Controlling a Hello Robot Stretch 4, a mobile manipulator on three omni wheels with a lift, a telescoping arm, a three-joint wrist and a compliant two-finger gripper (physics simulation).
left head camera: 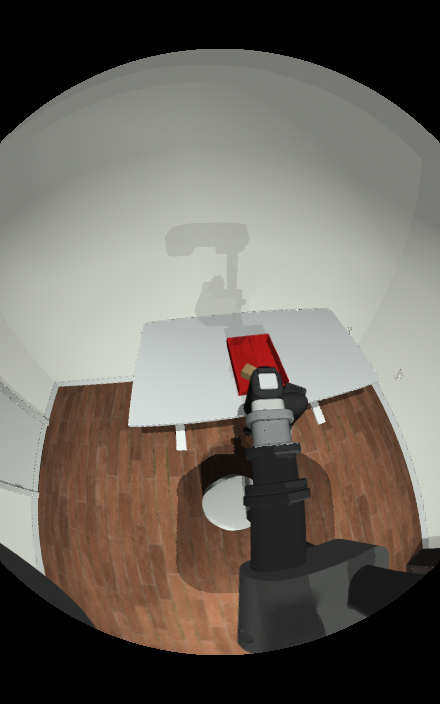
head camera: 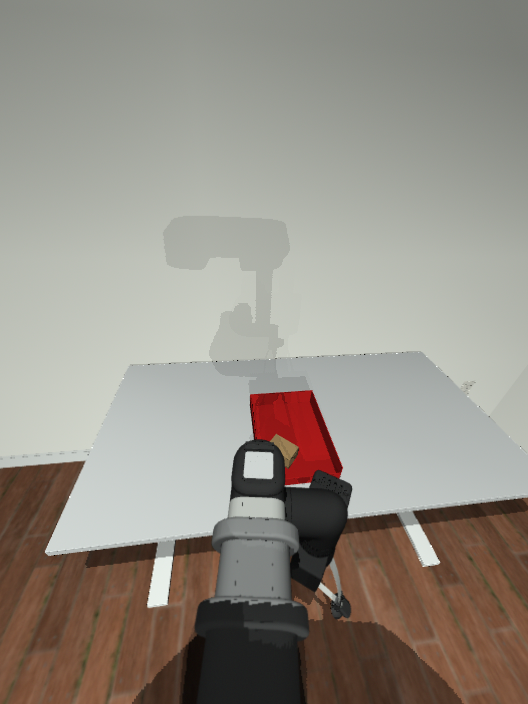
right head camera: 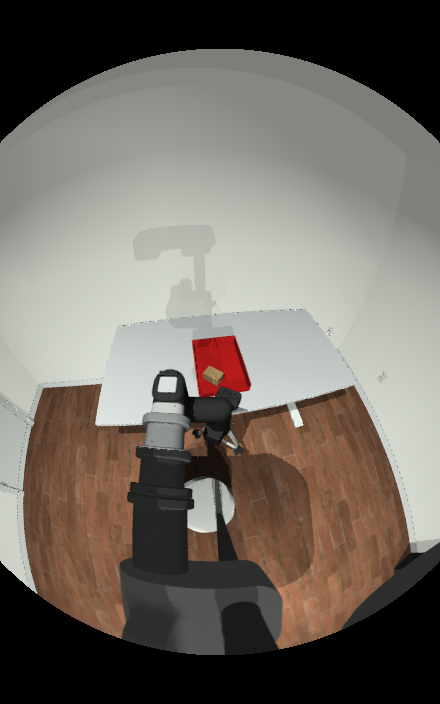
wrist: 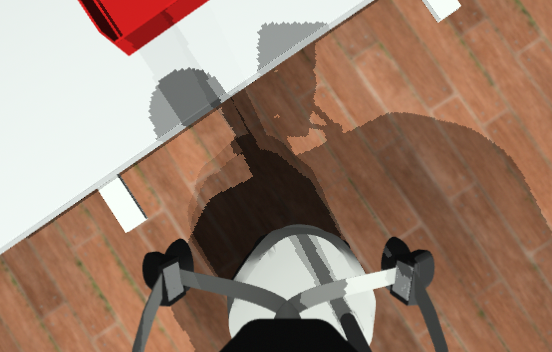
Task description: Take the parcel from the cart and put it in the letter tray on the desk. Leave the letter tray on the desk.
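Where they show: gripper, fingertip midpoint: [head camera: 298,585] [wrist: 286,259]; robot's base, link origin: [left head camera: 232,501] [right head camera: 204,503] [wrist: 299,288].
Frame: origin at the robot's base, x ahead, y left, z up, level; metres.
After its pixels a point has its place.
Observation:
The tan parcel [head camera: 285,449] @(x 0.648, y -0.084, z 0.745 m) [left head camera: 248,370] @(x 0.657, y -0.060, z 0.745 m) [right head camera: 213,374] @(x 0.647, y -0.078, z 0.745 m) lies inside the red letter tray [head camera: 326,435] @(x 0.720, y -0.233, z 0.733 m) [left head camera: 254,350] @(x 0.838, y -0.118, z 0.695 m) [right head camera: 228,358] @(x 0.793, y -0.165, z 0.695 m) [wrist: 155,35] @(x 0.549, y -0.045, z 0.696 m), near its front left corner and turned at an angle. The tray stands on the white desk [head camera: 170,443] @(x 0.690, y 0.316, z 0.693 m) [left head camera: 176,373] @(x 0.674, y 0.321, z 0.693 m) [right head camera: 290,358] @(x 0.789, y -0.544, z 0.692 m) [wrist: 60,125] @(x 0.504, y 0.107, z 0.692 m). My gripper [right head camera: 217,441] @(x 0.273, y -0.087, z 0.845 m) [wrist: 286,259] @(x 0.273, y -0.087, z 0.845 m) is open and empty, its fingers wide apart. It hangs in front of the desk's front edge, over the floor side, apart from tray and parcel. In the head camera view my arm hides part of the gripper and the tray's front left corner. The cart does not show.
A wall stands behind the desk, with my shadow on it. White desk feet [head camera: 161,574] [wrist: 122,205] stick out below the front edge. A round white surface [left head camera: 225,503] @(x -0.005, y 0.051, z 0.187 m) [right head camera: 210,503] @(x 0.009, y -0.047, z 0.187 m) shows low beside and below my arm, over the wooden floor [head camera: 68,614] @(x 0.376, y 0.754, z -0.028 m).

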